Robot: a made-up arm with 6 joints.
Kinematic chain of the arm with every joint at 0, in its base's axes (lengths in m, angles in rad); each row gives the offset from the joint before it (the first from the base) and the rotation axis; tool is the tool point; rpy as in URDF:
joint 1: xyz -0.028 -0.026 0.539 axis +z
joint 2: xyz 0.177 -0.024 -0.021 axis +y
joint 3: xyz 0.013 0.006 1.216 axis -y
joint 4: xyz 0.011 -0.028 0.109 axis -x
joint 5: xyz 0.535 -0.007 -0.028 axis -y
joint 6: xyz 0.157 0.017 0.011 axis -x
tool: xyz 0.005 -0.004 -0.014 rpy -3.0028 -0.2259 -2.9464
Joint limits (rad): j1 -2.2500..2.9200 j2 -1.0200..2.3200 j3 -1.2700..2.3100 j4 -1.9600..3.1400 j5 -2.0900..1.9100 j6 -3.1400..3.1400
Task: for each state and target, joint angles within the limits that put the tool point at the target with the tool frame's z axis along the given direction. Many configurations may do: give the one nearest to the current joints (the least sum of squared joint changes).
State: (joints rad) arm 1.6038 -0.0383 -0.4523 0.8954 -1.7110 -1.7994
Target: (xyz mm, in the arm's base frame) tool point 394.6 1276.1 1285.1 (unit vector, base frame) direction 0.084 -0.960 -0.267
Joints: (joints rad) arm 1.4218 0.5252 -0.1657 1.8483 -1.2232 -1.1982
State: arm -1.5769 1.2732 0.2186 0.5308 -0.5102 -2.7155
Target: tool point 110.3 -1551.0 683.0 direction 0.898 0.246 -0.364
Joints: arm -1.3954 0.9163 -0.0910 0.9145 -0.7378 -2.4109
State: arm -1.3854 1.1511 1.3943 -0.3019 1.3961 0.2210
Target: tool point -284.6 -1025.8 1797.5 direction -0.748 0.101 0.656
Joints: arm -1.7874 0.8981 2.2197 0.1001 1.9076 0.7001
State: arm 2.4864 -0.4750 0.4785 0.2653 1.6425 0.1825
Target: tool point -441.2 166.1 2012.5 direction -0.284 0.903 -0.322
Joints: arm 2.7511 -0.2686 -0.0977 0.2399 0.9934 0.4826
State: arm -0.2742 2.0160 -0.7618 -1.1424 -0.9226 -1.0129
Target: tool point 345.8 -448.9 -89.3 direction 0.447 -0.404 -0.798
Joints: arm -1.0623 2.3113 -1.2700 -0.9826 -1.4695 -0.7249
